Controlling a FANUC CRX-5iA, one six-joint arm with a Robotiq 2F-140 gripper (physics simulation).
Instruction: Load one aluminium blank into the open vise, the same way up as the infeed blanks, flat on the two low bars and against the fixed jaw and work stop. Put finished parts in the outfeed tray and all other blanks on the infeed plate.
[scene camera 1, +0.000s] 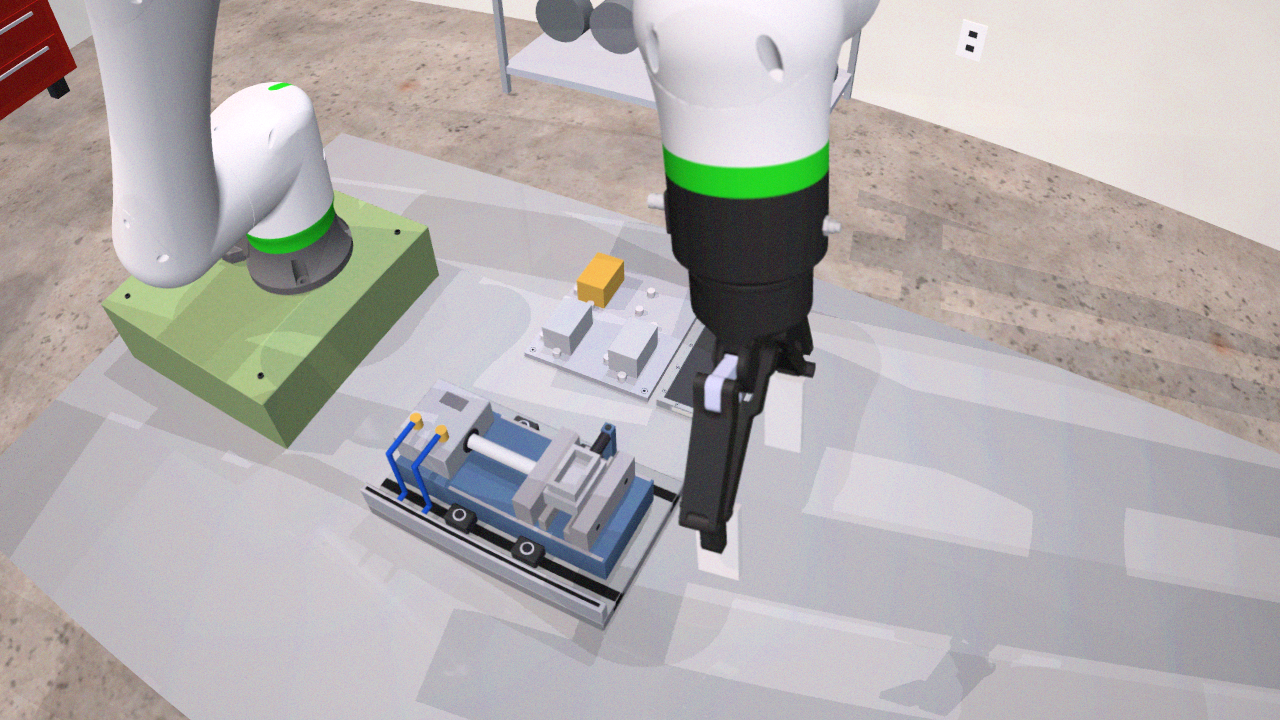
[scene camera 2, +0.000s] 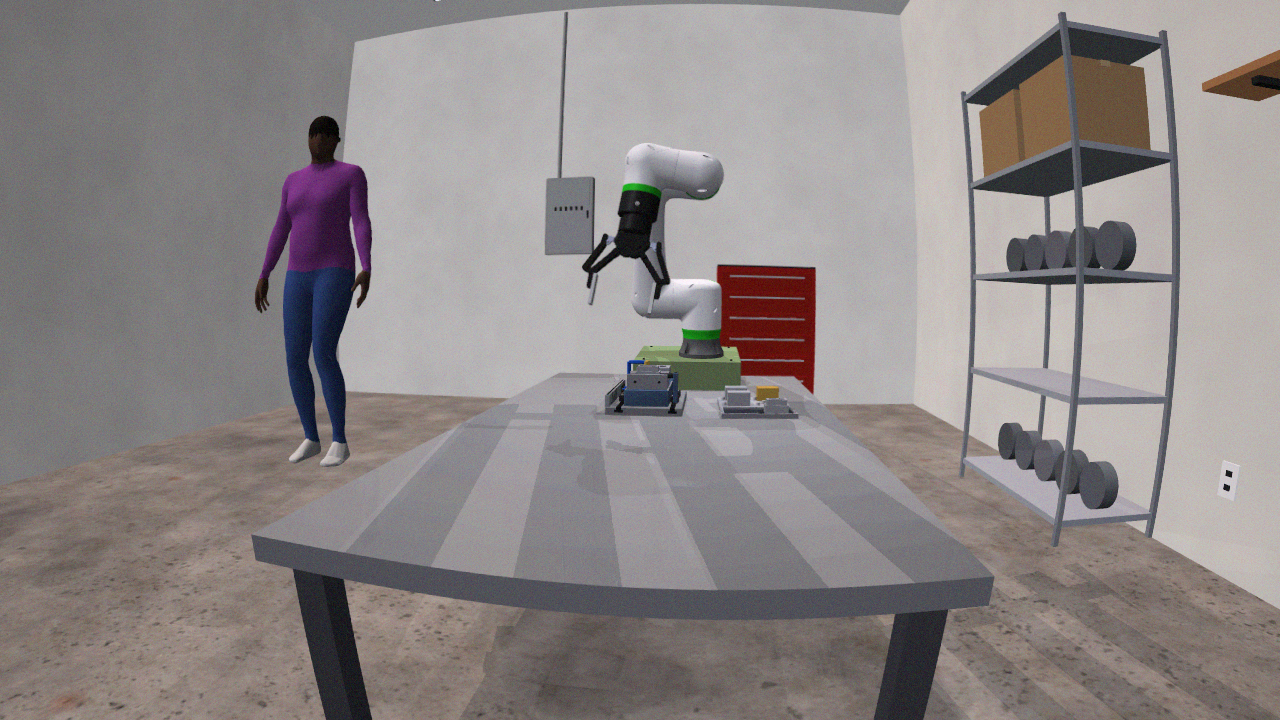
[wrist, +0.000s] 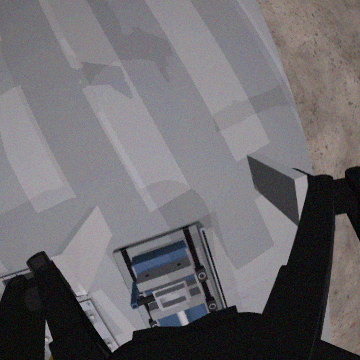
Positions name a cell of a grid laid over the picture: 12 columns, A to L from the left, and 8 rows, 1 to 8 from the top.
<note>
My gripper (scene camera 1: H6) is open and holds nothing. Further things: a brass blank (scene camera 1: F4), a dark outfeed tray (scene camera 1: G5) and an infeed plate (scene camera 1: G4).
My gripper also shows in scene camera 2 (scene camera 2: F4) and in the wrist view (wrist: F5). The dark outfeed tray is seen too in scene camera 2 (scene camera 2: G5). The infeed plate shows as well in the wrist view (wrist: D8).
</note>
